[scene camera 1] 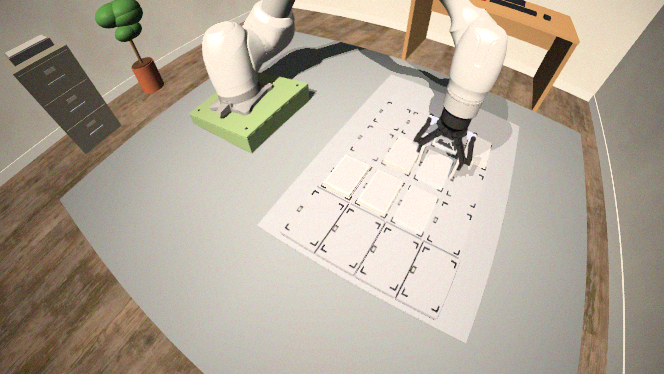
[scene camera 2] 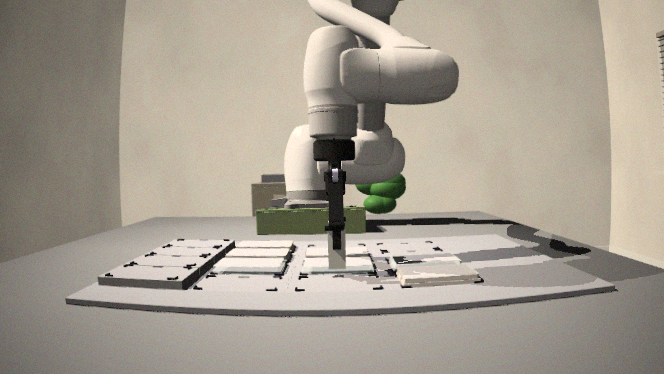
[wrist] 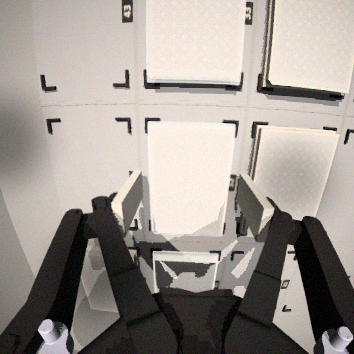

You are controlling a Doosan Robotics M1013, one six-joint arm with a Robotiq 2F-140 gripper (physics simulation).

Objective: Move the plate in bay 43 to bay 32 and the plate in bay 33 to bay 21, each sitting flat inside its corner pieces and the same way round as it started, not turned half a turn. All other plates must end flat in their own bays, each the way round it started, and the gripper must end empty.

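I can see my gripper [scene camera 2: 336,262], and it's there in scene camera 1 [scene camera 1: 435,167] and in the wrist view [wrist: 189,184] as well. There's a bay 43 [scene camera 1: 449,234], which you'd also get in scene camera 2 [scene camera 2: 219,283]. I'm seeing a bay 21 [wrist: 237,273] too, and a bay 44 [scene camera 1: 427,288].
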